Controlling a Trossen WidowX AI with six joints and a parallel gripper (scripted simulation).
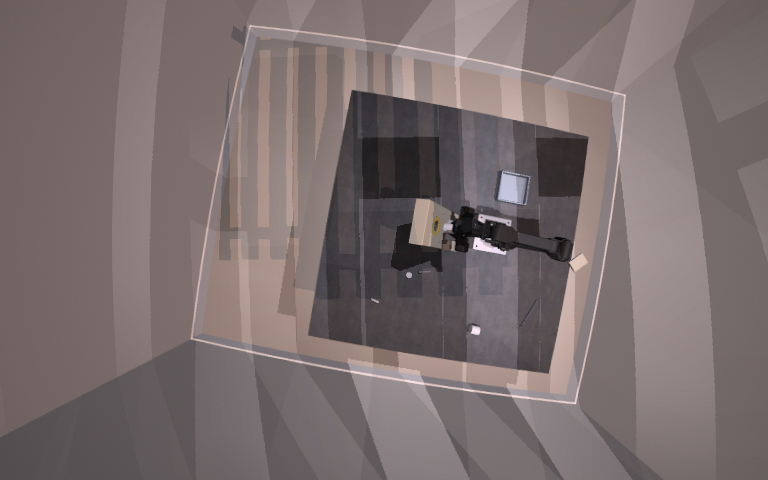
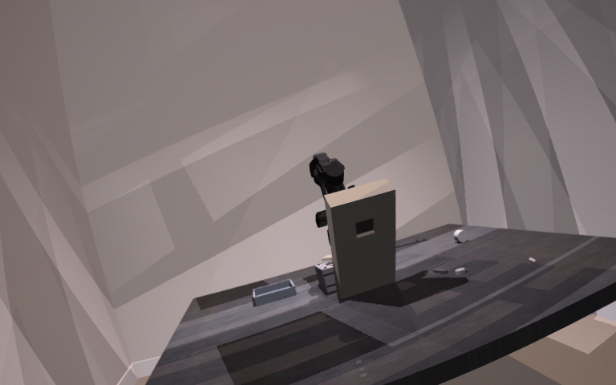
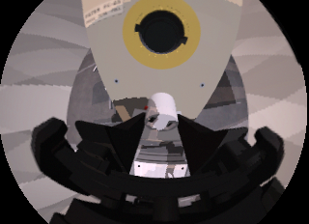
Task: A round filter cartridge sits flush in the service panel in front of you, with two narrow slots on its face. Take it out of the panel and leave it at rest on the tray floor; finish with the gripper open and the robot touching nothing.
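My gripper tip is now 5 cm short of the beige service panel and 2 cm above it. Also, from my gripper tip: round filter cartridge (right at my gripper tip); grey tray (34 cm behind, 26 cm to the right, 17 cm below); white cube (22 cm behind, 49 cm to the left, 16 cm below).
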